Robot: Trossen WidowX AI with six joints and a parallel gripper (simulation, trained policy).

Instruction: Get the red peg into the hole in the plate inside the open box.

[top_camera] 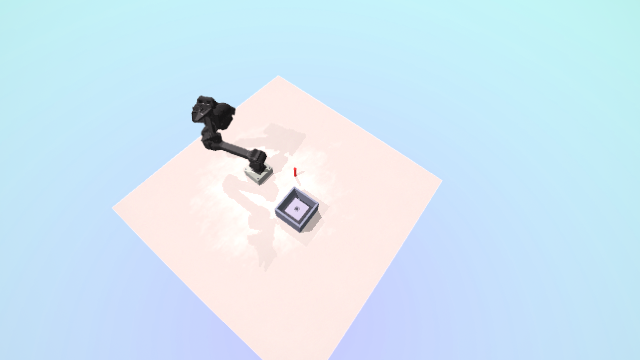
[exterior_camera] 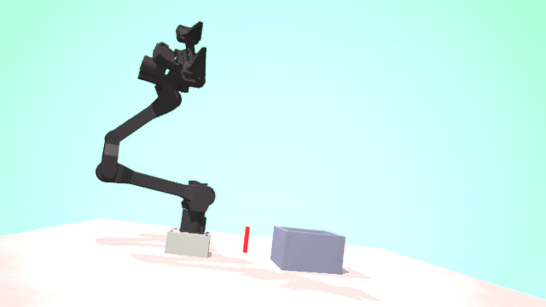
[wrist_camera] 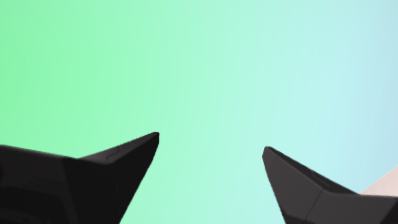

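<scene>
Right now my gripper tip is 510 mm above the red peg, 270 mm to the right of it and 230 mm short of it. Also, from my gripper tip: blue-grey box 520 mm below, 360 mm ahead, 90 mm to the left.
</scene>
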